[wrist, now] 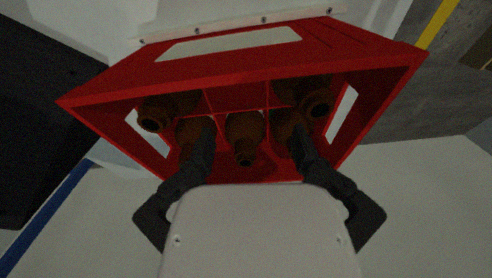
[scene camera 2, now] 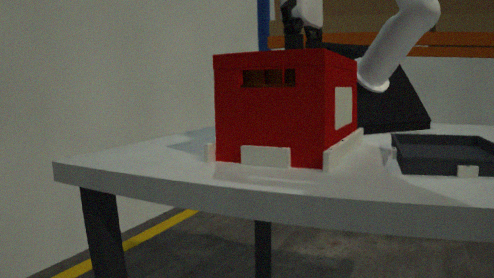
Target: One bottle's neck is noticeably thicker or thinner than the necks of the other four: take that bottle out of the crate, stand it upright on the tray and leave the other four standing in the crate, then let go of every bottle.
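Places are measured from the arm's base along level axes (x ahead, y left, z up), in millimetres.
Pixels of known places: gripper, fingertip midpoint: (wrist: 252,134); arm's base, origin of the base link: (scene camera 2: 369,75).
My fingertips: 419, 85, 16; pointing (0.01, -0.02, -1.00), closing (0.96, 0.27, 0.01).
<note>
Ahead of a thing's pixels: the offset from my fingertips to its top centre, as dx, dy, dz. "pt": to the spot under its first point. Level surfaces: height alone.
The red crate @(-10, -29, +7) (scene camera 2: 270,117) (wrist: 240,69) stands on the table. In the wrist view it holds brown bottles: one at upper left (wrist: 152,117), one at upper right (wrist: 314,97), one in the lower middle (wrist: 244,131), one at lower left (wrist: 186,134) and one at lower right (wrist: 283,131). The two upper mouths look larger than the middle one; I cannot tell which neck differs. My gripper (scene camera 2: 303,42) (wrist: 252,134) is open and empty, at the crate's top. Its fingers overlap the lower left and lower right bottles and hide their necks. The dark tray @(pt +30, +247, -157) (scene camera 2: 430,167) stands right of the crate.
White strips @(pt +129, +22, -152) (scene camera 2: 265,156) border the crate's base on the table @(dz -168) (scene camera 2: 165,167). A black sloped block (scene camera 2: 395,107) stands behind, near the white arm (scene camera 2: 397,42). Thin red dividers separate the crate's compartments. A wall (scene camera 2: 125,65) is at the left.
</note>
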